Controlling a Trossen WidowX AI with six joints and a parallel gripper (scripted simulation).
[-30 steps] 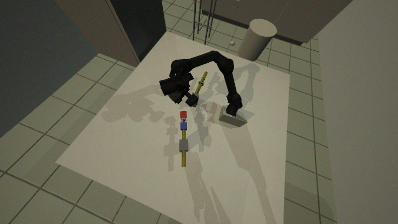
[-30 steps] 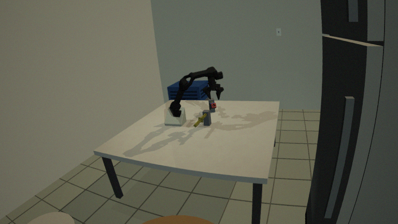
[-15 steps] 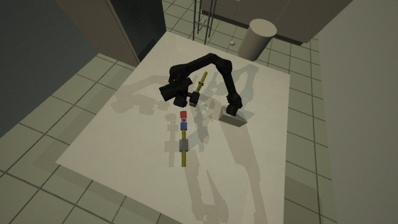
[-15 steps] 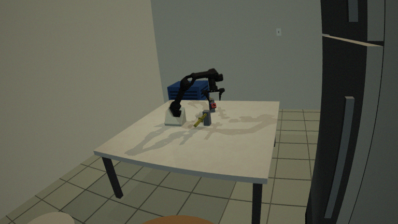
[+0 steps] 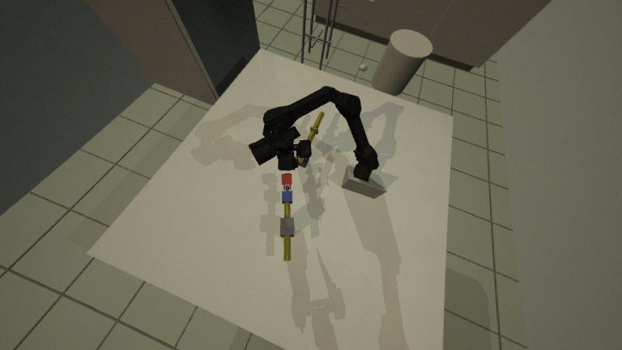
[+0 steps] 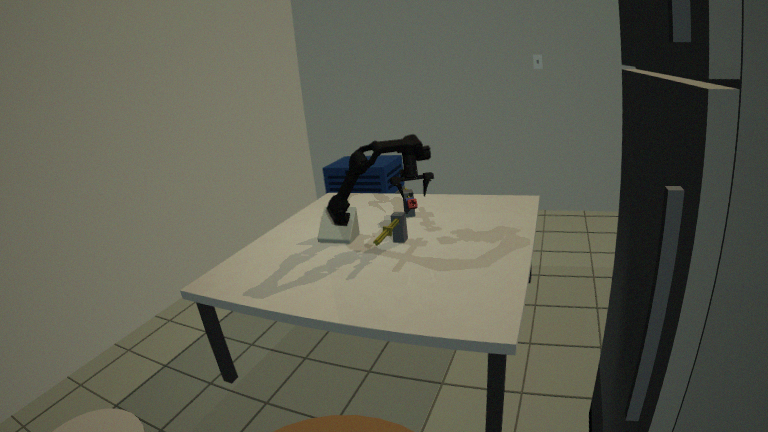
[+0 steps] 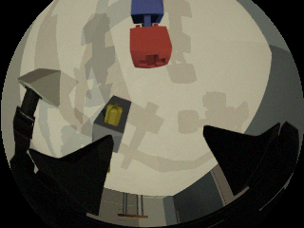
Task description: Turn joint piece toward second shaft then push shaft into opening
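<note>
Right now my gripper tip is 8 cm to the right of the red square joint piece, 6 cm above it and 4 cm past it.
</note>
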